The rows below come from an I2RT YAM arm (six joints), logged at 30 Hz.
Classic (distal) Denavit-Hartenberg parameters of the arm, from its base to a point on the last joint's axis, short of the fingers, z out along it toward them. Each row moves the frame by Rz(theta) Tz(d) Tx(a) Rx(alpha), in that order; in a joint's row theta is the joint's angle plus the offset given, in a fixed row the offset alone. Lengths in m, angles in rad.
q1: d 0.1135, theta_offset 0, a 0.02, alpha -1.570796
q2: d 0, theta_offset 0, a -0.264, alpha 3.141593
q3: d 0, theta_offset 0.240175, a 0.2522, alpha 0
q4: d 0, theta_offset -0.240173, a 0.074, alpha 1.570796
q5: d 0, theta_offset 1.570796, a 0, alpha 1.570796
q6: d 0.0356, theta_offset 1.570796, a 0, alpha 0
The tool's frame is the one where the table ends.
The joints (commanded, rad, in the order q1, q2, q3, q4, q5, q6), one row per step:
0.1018 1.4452 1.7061 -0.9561 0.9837 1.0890
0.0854 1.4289 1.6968 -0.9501 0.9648 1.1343
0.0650 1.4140 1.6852 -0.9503 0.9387 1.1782
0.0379 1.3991 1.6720 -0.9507 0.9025 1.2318
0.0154 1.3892 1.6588 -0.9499 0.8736 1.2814
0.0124 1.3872 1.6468 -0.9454 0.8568 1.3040
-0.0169 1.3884 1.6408 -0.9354 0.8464 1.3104
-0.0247 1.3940 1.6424 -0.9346 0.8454 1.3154
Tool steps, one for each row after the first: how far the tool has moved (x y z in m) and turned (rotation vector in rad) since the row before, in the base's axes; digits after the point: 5 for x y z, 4 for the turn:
-0.00398 -0.00458 0.00156 0.0362 -0.0473 -0.0180
-0.00372 -0.00535 -0.00011 0.0390 -0.0360 -0.0161
-0.00364 -0.00676 -0.00082 0.0502 -0.0414 -0.0193
-0.00217 -0.00545 -0.00187 0.0434 -0.0348 -0.0197
0.00064 -0.00041 -0.00300 0.0221 -0.0114 0.0008
0.00076 -0.00765 -0.00150 0.0098 -0.0076 -0.0239
0.00150 -0.00212 -0.00088 0.0032 -0.0006 -0.0091

